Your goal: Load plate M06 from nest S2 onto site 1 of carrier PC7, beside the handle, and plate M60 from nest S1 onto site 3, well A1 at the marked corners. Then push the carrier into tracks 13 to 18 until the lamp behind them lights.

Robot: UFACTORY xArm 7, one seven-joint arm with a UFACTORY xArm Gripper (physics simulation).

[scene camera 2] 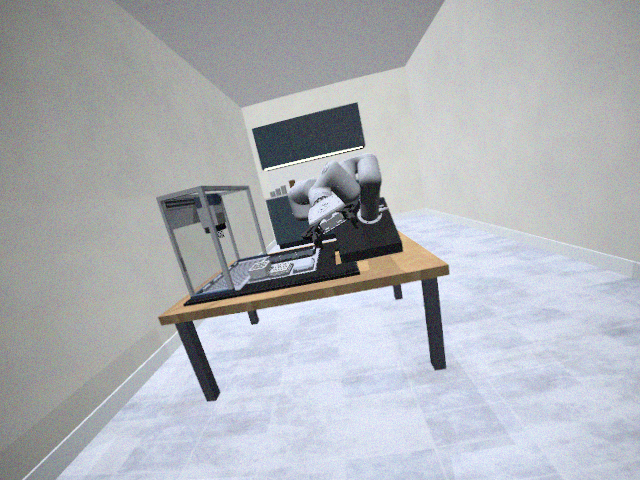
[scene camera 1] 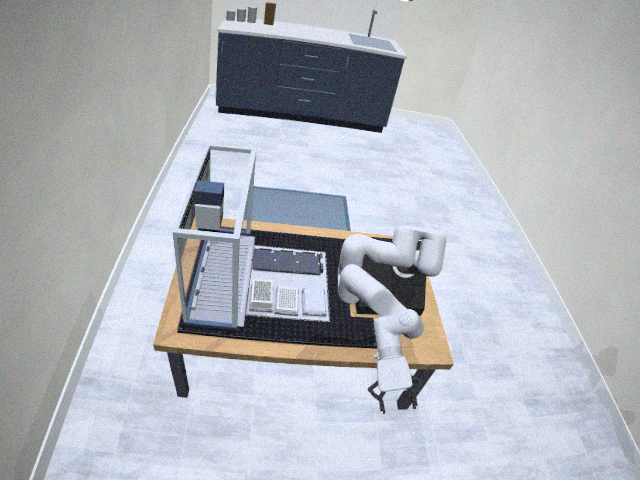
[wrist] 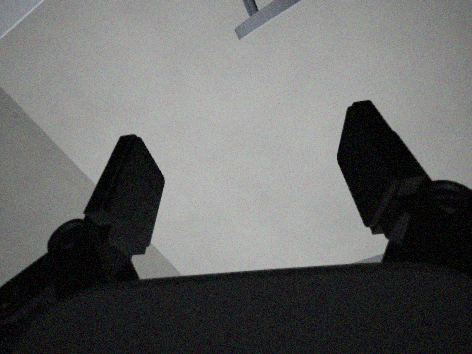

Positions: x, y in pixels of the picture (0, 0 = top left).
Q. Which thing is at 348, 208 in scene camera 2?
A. My gripper.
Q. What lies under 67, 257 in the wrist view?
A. My gripper.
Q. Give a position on a plate carrier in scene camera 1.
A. At 285, 261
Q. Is my gripper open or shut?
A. Open.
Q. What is my gripper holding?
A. Nothing.
